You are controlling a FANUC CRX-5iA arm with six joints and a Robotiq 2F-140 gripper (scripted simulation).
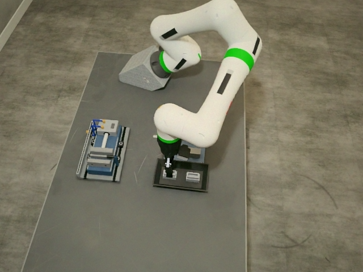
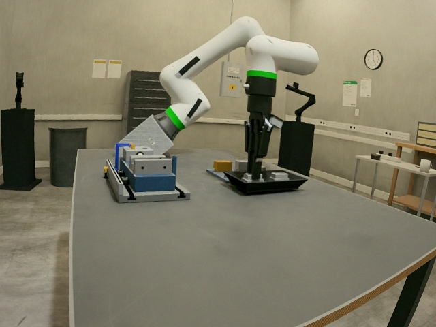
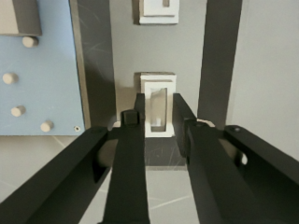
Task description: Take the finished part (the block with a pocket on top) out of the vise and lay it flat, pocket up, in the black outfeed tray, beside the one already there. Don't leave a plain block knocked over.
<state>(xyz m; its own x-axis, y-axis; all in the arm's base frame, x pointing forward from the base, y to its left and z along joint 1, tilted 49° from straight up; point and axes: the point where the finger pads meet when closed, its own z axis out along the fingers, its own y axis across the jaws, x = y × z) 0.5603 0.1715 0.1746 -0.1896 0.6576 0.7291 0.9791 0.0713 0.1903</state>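
Right now my hand is 40 mm above the pocketed block. The rest, counted from my hand: orange block (220 mm behind, 40 mm to the right, 40 mm below); then light blue plate (180 mm behind, 70 mm below, 20 mm to the left); then screw rod (330 mm to the right, 40 mm behind, 10 mm above).
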